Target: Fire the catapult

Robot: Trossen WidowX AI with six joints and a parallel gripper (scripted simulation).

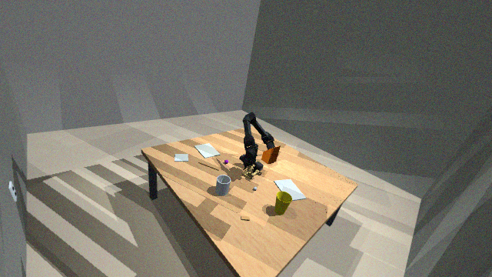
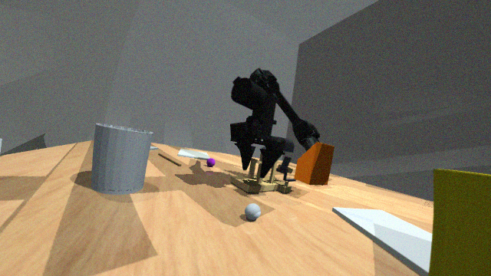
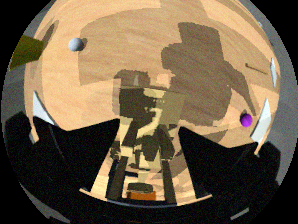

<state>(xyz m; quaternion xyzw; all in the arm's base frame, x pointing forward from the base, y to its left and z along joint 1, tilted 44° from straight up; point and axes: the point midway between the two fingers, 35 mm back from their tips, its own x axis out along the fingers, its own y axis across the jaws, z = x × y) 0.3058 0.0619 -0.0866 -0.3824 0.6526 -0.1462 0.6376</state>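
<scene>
The purple ball lies 9 cm ahead of my gripper tip, 20 cm to the right of it and 2 cm below it. The rest, counted from my gripper tip: wooden catapult: 7 cm behind, 1 cm to the right, 2 cm above; then frame: 4 cm behind, 1 cm to the right, 5 cm above; then white ball: 6 cm ahead, 16 cm to the left, 2 cm below.
</scene>
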